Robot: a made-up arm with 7 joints.
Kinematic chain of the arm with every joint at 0, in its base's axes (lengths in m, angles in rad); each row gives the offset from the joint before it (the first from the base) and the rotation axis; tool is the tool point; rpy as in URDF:
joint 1: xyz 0 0 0.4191 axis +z
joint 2: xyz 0 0 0 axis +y
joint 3: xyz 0 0 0.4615 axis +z
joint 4: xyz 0.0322 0 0 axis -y
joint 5: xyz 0.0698 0 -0.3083 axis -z
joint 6: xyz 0 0 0 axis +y
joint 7: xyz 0.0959 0 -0.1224 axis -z
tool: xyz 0 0 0 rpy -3.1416 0 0
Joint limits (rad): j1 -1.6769..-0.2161 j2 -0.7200..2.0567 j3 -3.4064..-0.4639 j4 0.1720..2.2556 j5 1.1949..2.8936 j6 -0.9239..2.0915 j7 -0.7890..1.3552
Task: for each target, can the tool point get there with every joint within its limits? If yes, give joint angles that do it. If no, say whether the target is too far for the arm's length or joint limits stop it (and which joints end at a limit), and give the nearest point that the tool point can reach.
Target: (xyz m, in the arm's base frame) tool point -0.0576 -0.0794 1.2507
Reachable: yes | joints -1.4291 0.6075 -3.0270 1.9854 2.1311 0.8179 0.0392
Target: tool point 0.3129 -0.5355 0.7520
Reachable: yes | joints -0.5802 1.7279 -2.5378 1.5039 1.9963 0.6042 0.3055
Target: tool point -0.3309 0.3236 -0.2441
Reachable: no: joint limits stop it (at a limit: joint 1, joint 2, joint 5) | nearest point -0.2043 -0.0056 -0.0496 | short by 0.403 m
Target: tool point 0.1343 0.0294 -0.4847
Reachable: no: joint limits stop it (at a limit: joint 1, joint 2, joint 3) | nearest point 0.2167 -0.1360 -0.2156 | short by 0.326 m
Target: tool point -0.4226 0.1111 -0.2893
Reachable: no: joint limits stop it (at a limit: joint 1, joint 2, joint 5) | nearest point -0.2797 -0.0867 -0.1047 | short by 0.306 m
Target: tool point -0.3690 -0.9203 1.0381
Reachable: no: too far | nearest point -0.2842 -0.7088 0.8958 | short by 0.269 m
